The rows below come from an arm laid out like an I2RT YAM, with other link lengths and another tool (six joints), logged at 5 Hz.
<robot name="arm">
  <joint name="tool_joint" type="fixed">
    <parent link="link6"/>
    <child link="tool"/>
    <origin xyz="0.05 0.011 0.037" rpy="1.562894 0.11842 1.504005"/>
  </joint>
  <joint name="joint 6" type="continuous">
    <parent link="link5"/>
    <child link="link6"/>
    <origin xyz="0.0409 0 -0.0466"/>
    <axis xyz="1 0 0"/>
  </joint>
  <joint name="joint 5" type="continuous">
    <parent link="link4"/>
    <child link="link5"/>
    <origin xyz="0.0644 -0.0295 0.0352"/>
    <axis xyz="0 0 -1"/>
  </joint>
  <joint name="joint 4" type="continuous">
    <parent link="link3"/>
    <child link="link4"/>
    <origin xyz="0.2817 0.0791 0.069"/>
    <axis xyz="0 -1 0"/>
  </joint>
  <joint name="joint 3" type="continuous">
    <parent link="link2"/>
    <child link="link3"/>
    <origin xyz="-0.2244 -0.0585 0"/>
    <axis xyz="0 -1 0"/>
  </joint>
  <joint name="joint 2" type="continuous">
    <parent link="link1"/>
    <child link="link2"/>
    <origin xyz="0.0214 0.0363 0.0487"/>
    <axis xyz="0 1 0"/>
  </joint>
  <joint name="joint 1" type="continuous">
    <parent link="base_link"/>
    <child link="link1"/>
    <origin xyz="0 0 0.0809"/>
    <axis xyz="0 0 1"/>
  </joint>
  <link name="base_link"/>
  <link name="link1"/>
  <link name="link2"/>
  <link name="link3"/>
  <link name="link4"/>
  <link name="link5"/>
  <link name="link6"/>
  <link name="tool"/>
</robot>
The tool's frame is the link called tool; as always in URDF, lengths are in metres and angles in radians. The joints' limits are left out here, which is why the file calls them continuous.
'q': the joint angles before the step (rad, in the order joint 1, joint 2, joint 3, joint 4, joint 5, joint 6). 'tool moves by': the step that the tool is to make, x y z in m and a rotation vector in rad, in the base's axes. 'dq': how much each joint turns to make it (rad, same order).
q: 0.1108, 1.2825, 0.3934, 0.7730, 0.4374, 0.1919
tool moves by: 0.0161, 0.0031, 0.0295, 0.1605, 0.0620, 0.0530
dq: 0.0019, -0.0707, 0.1354, -0.3153, -0.0789, 0.1684
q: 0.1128, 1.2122, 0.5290, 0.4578, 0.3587, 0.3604
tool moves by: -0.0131, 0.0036, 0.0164, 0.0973, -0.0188, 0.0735
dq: 0.0003, -0.1277, -0.0227, -0.0999, -0.0923, 0.0799
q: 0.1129, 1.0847, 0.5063, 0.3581, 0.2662, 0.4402
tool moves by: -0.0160, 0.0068, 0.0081, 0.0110, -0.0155, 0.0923
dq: 0.0004, -0.1249, -0.0518, -0.0541, -0.0917, -0.0105
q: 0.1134, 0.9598, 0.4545, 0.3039, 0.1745, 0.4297
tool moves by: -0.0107, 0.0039, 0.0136, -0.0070, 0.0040, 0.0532
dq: -0.0004, -0.0974, -0.0005, -0.0992, -0.0512, -0.0173
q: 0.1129, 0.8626, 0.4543, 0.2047, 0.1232, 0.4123
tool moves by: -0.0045, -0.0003, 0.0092, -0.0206, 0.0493, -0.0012
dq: 0.0003, -0.0422, 0.0384, -0.1301, 0.0049, -0.0143
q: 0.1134, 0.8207, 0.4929, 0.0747, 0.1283, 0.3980
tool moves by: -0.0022, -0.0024, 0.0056, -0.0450, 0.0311, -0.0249
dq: -0.0013, -0.0154, 0.0281, -0.0746, 0.0337, -0.0338
